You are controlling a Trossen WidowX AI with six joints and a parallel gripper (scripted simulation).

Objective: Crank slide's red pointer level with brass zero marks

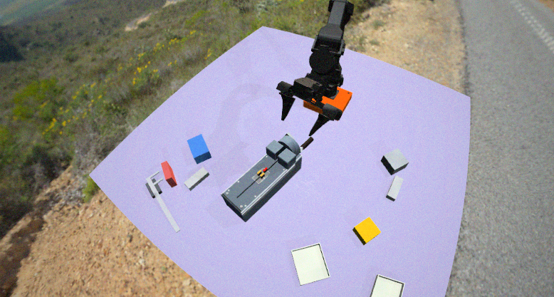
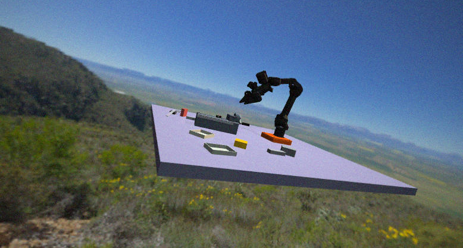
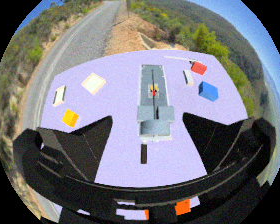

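Right now my gripper tip is 6 cm past the dark crank handle, 1 cm to the right of it and 12 cm above it. Also, from my gripper tip: red pointer: 10 cm ahead, 4 cm to the right, 12 cm below; yellow block: 9 cm ahead, 31 cm to the left, 18 cm below; blue block: 13 cm ahead, 32 cm to the right, 18 cm below.
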